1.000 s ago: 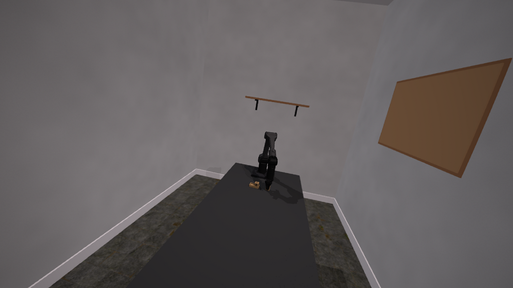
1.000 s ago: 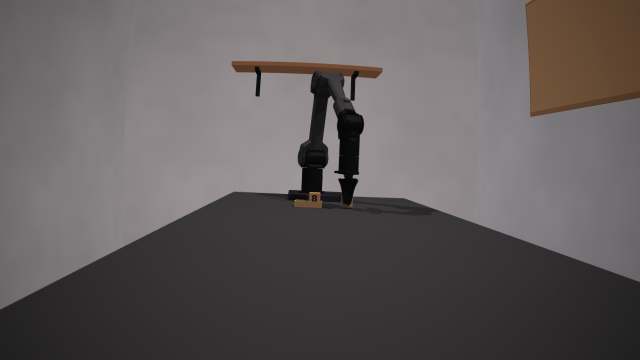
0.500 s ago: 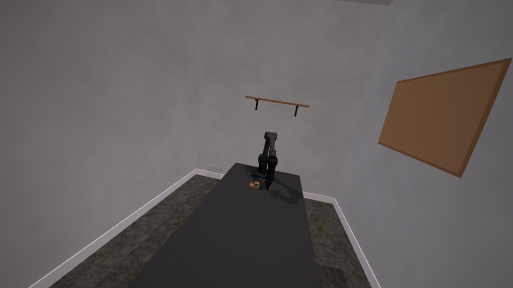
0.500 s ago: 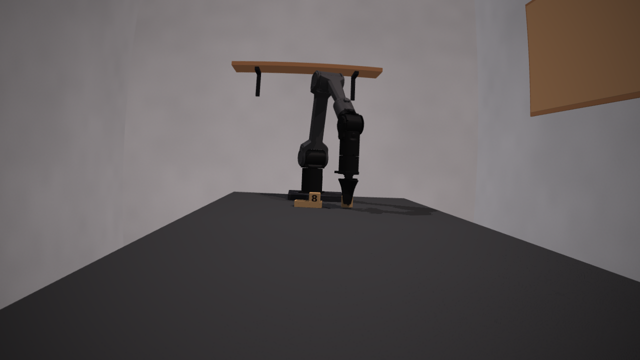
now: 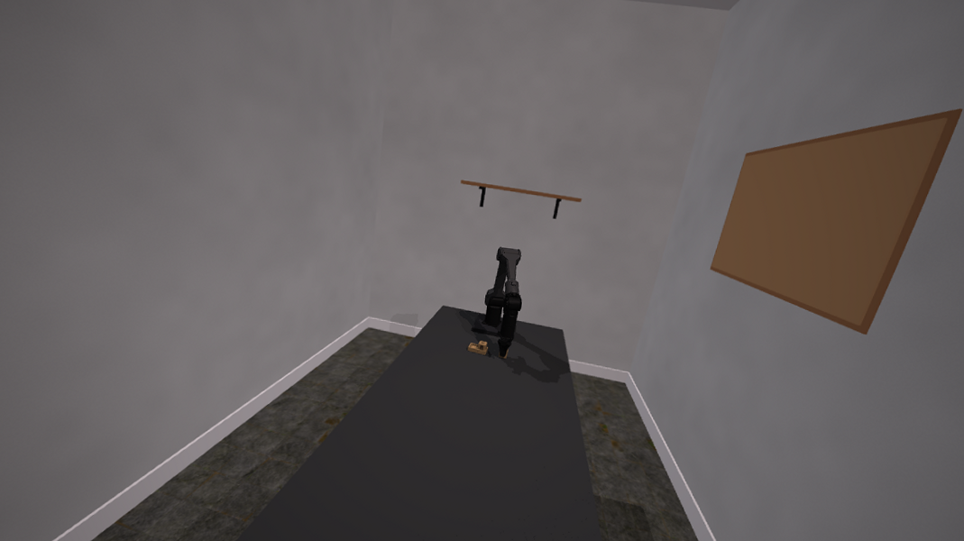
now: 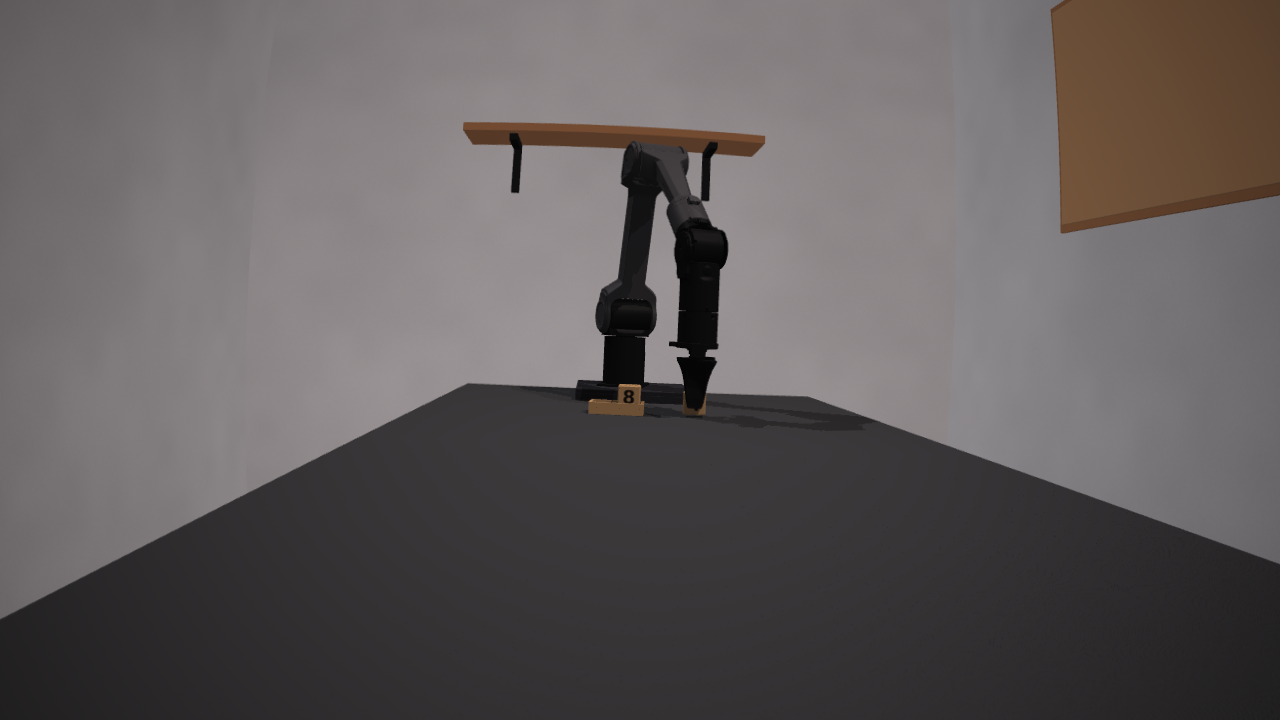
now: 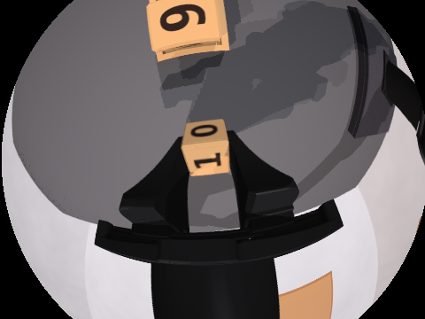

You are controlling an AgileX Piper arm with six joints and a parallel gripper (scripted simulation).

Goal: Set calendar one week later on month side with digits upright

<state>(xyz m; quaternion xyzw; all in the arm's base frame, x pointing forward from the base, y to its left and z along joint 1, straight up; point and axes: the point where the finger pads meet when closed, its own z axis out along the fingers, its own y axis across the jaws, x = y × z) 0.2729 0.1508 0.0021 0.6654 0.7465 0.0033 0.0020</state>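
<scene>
My gripper is now right at the wooden cube. Round my hand: wooden tray: 110 mm to the right, 10 mm below, 10 mm ahead.
</scene>
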